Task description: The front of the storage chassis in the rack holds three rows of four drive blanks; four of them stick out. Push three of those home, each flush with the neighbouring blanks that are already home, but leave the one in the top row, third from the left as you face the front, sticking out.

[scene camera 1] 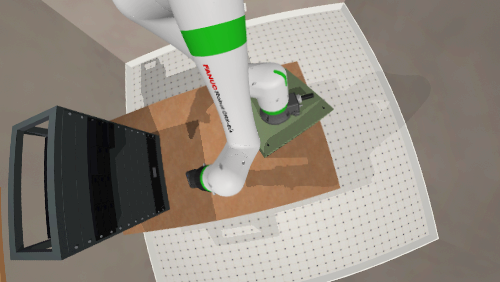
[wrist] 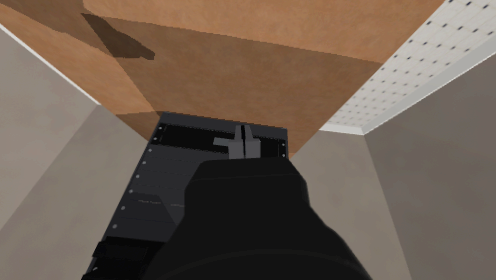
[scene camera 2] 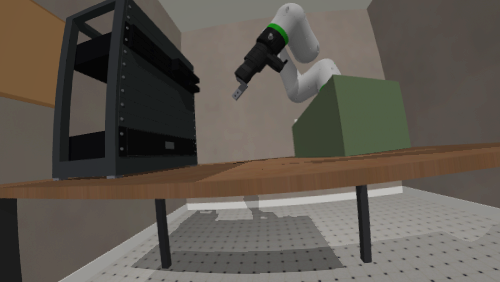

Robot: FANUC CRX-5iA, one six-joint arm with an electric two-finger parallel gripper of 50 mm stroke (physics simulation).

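Seen in the pictures: gripper, fingertip midpoint: (wrist: 242, 133) (scene camera 2: 234, 98); arm's base, link origin: (scene camera 1: 275, 111).
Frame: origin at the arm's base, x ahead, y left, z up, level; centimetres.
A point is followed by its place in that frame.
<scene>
The black storage chassis (scene camera 1: 102, 175) @[x 75.3, y 14.1, z 21.4 cm] (scene camera 2: 150, 50) @[x 75.3, y 27.7, z 21.4 cm] (wrist: 125, 252) @[x 71.5, y -1.3, z 18.9 cm] sits high in the dark rack (scene camera 1: 57, 182) @[x 76.9, y 15.4, z 36.3 cm] (scene camera 2: 112, 100) @[x 78.5, y 39.1, z -1.7 cm] (wrist: 190, 122) @[x 76.7, y 0.4, z -20.4 cm]. In scene camera 2, dark blocks stand out from its front toward the far side. In the wrist view, part of the chassis shows at the lower left with a raised dark block (wrist: 102, 248) @[x 71.4, y -6.5, z 18.7 cm]; the gripper body hides the rest. The single blanks, their rows and how far each stands out cannot be told apart. My gripper (scene camera 2: 236, 95) @[x 45.7, y 21.4, z -0.3 cm] (wrist: 242, 133) @[x 45.7, y 21.4, z -0.3 cm] is shut and empty, tilted downward, in the air in front of the rack and apart from it.
Plain dark panels fill the rack below the chassis, and a black unit with a grey label (scene camera 2: 169, 145) @[x 76.7, y 14.2, z -13.8 cm] is near its bottom. The rack stands on the wooden table (scene camera 1: 280, 197) @[x 5.7, y 44.8, z -24.2 cm] (scene camera 2: 300, 172) @[x 30.3, y 48.2, z -24.2 cm] (wrist: 250, 85) @[x 58.6, y 21.7, z -24.2 cm]. The green pedestal (scene camera 1: 300, 122) @[x -8.8, y 8.8, z 4.0 cm] (scene camera 2: 375, 115) @[x -7.1, y 13.4, z -10.1 cm] carries the arm.
</scene>
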